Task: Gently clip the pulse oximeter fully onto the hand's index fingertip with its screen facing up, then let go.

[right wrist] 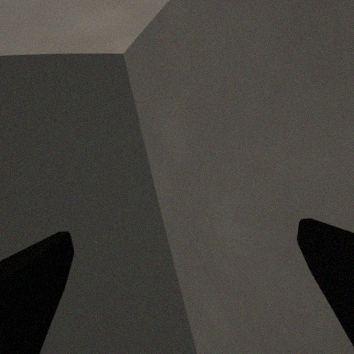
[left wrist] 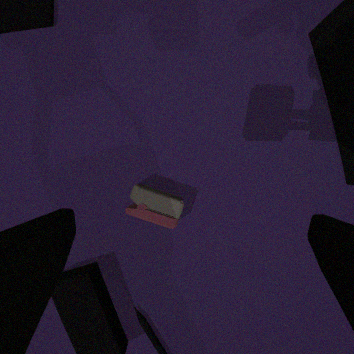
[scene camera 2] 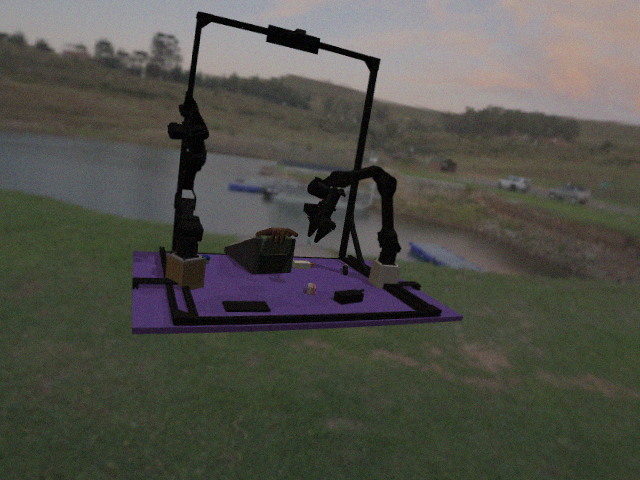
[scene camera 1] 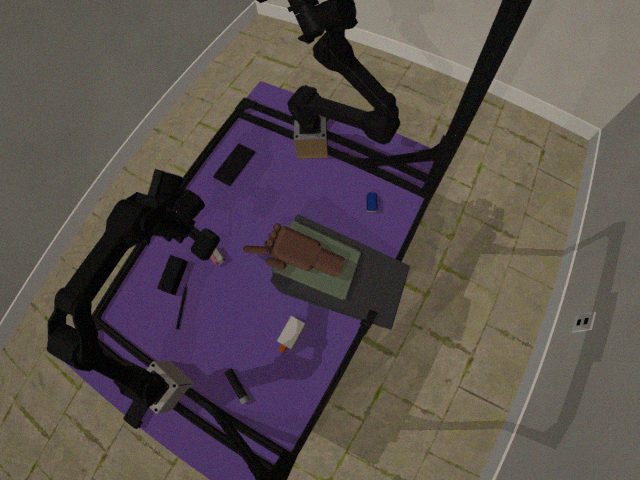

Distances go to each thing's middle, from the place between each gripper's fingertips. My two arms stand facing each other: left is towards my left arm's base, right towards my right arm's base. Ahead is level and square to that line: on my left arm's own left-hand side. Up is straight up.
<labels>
Now: left hand 3 cm short of the pulse oximeter (left wrist: 153,205), 2 cm to the right of it and 19 cm above it. Also, from my left hand: grey block (scene camera 2: 248,254): 34 cm behind, 9 cm to the right, 16 cm below.
Right now the grey block is 350 mm behind my right hand, 420 mm to the left of it and 610 mm below it. The rest, counted from my right hand: pulse oximeter: 20 mm ahead, 520 mm to the left, 630 mm below.
</labels>
